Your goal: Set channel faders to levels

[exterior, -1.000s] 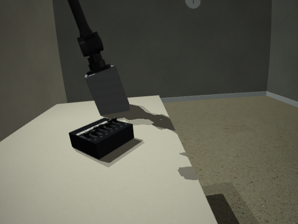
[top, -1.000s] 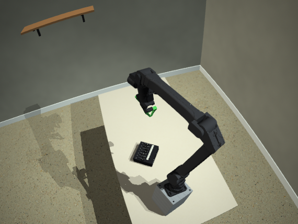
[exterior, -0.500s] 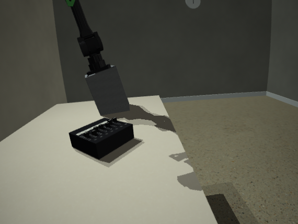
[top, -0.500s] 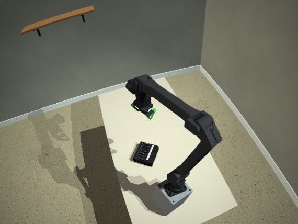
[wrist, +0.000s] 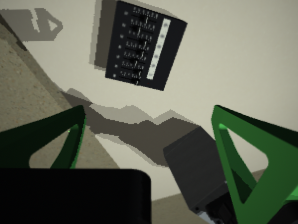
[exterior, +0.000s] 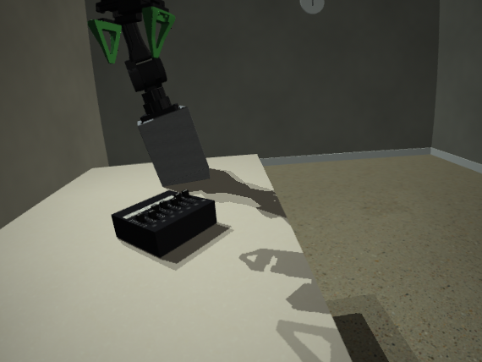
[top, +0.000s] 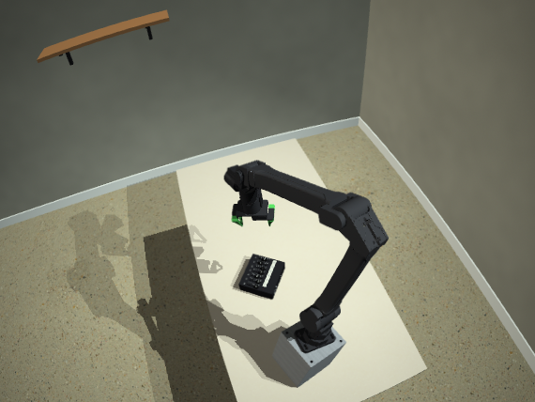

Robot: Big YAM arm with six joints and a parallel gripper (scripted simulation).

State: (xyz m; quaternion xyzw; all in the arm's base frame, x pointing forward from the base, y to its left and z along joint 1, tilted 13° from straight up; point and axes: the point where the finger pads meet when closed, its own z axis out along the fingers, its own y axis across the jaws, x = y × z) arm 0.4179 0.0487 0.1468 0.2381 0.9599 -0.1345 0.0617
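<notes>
My hand is 10 mm short of the channel 2 fader and 280 mm above it. Also, from my hand: master fader cap: 80 mm behind, 60 mm to the left, 280 mm below; then channel 1 fader cap: 20 mm ahead, 20 mm to the right, 280 mm below.
</notes>
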